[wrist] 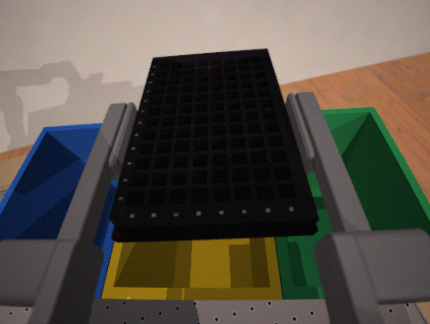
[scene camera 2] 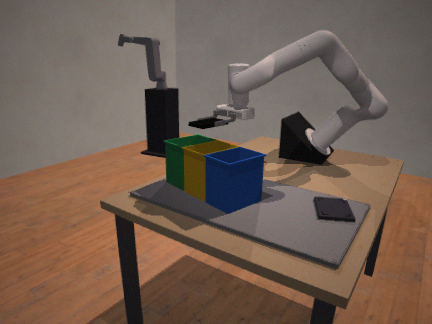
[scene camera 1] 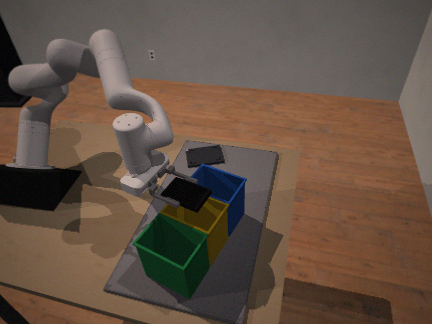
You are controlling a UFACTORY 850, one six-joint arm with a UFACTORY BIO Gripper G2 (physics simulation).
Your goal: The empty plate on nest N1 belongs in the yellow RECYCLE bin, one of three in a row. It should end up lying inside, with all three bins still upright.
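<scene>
The black plate [scene camera 1: 186, 194] [scene camera 2: 205, 123] [wrist: 210, 140], with a grid of wells, is roughly level above the bin row, clear of the rims. My gripper [scene camera 1: 186, 191] [scene camera 2: 214, 121] [wrist: 212, 115] is shut on it, one finger along each long side. The yellow bin [scene camera 1: 217, 240] [scene camera 2: 195, 172] [wrist: 210, 262] stands upright in the middle; in the wrist view its near part shows below the plate, which hides the rest. The nest [scene camera 1: 205, 156] [scene camera 2: 334, 209] is a dark flat base with no plate on it; its label is not readable.
The blue bin [scene camera 1: 236, 215] [scene camera 2: 235, 185] [wrist: 50, 165] and green bin [scene camera 1: 170, 270] [scene camera 2: 174, 165] [wrist: 385, 165] stand upright on either side of the yellow one, close against it. All three stand on a grey perforated board [scene camera 1: 260, 175] [scene camera 2: 300, 235]. Another arm stands on a black pedestal [scene camera 2: 161, 120] behind.
</scene>
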